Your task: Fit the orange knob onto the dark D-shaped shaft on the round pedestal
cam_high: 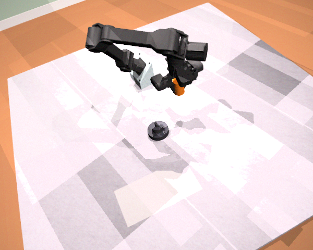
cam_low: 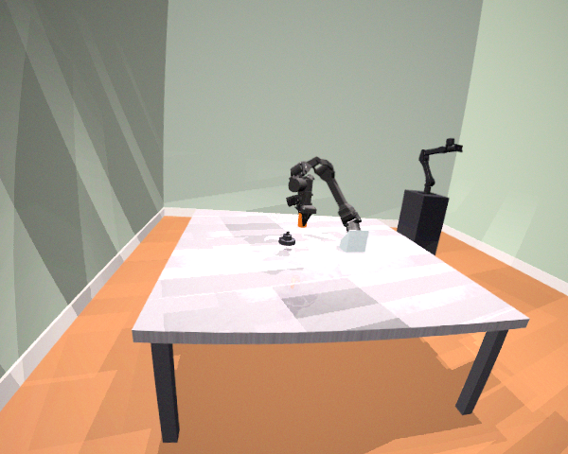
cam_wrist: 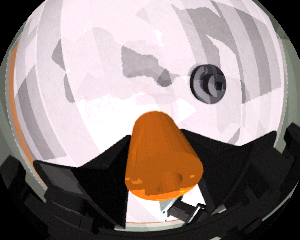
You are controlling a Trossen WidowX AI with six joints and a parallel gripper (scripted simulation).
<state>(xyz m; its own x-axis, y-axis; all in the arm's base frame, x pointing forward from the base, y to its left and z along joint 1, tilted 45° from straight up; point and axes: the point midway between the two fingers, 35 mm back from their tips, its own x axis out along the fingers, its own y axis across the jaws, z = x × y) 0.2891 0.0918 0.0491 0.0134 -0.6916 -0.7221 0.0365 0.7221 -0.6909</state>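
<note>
The dark pedestal is 30 mm ahead of my gripper tip, 130 mm to the right of it and 110 mm below it. From my gripper tip the other things lie so: orange knob (20 mm above).
</note>
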